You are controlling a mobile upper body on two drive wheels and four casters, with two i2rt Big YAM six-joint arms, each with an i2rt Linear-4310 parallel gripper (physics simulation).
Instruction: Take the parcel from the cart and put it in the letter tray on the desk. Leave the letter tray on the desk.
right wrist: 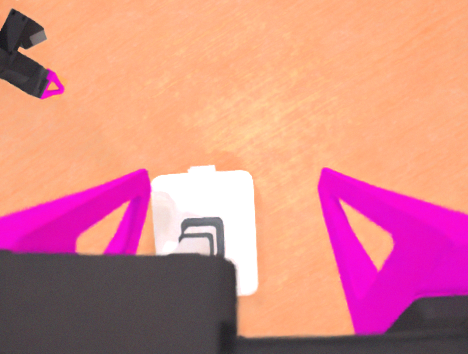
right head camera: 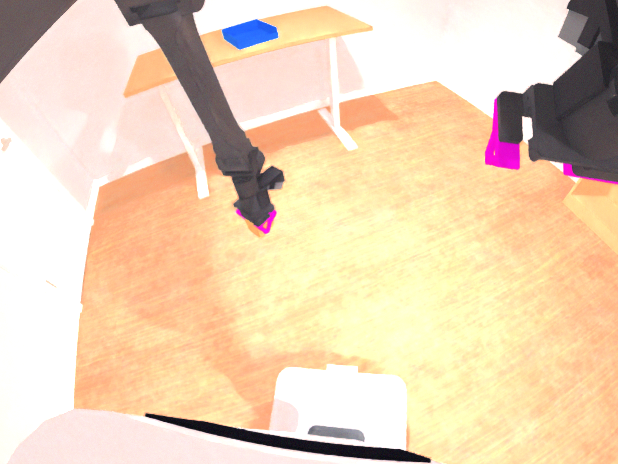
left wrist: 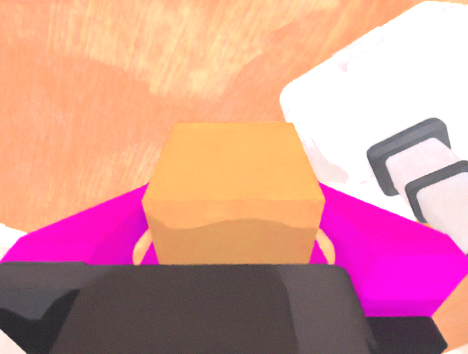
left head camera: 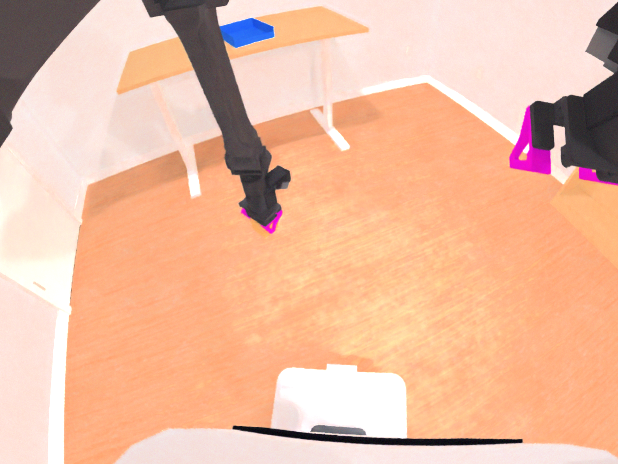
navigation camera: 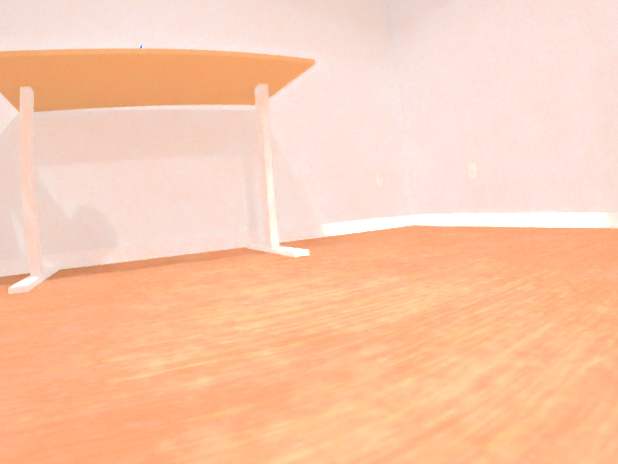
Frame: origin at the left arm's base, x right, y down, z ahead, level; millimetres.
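Where they show: left gripper, fingertip midpoint: [right wrist: 54, 86] [right head camera: 261, 228] [left wrist: 233, 178] [left head camera: 265, 228]; right gripper, fingertip midpoint: [right wrist: 234, 178] [right head camera: 526, 163] [left head camera: 546, 167].
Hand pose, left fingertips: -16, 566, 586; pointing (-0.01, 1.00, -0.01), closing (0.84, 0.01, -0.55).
After its pixels a point has its place, as x, y, z.
The parcel, an orange-tan box [left wrist: 234, 162] @(1, 535, 610), is between the magenta fingers of my left gripper [left head camera: 262, 221] @(-16, 566, 586) [right head camera: 256, 222] @(-16, 566, 586), which is shut on it and holds it above the floor. In the head views the arm hides most of the parcel. The blue letter tray [left head camera: 250, 33] @(-411, 457, 2083) [right head camera: 251, 34] @(-440, 457, 2103) lies on the wooden desk [left head camera: 320, 22] @(33, 460, 2246) [right head camera: 325, 22] @(39, 460, 2235) [navigation camera: 150, 80] @(-478, 485, 2037) at the back, beyond the left gripper and apart from it. My right gripper [right wrist: 234, 178] @(448, 126, 357) is open with nothing between its fingers; it also shows at the right of the head views. The cart does not show.
The desk stands against the back wall on white legs [left head camera: 327, 85] @(57, 970, 2328) [right head camera: 335, 82] @(72, 950, 2334) [navigation camera: 267, 165] @(61, 950, 2328). A wooden piece of furniture [left head camera: 590, 205] @(2028, 1310, 1456) [right head camera: 595, 205] @(1942, 1309, 1440) stands at the right, below the right gripper. My white base [left head camera: 345, 397] @(244, 1150, 215) [right head camera: 345, 397] @(248, 1150, 219) [right wrist: 205, 195] @(249, 1150, 214) is at the bottom. A wall runs along the left.
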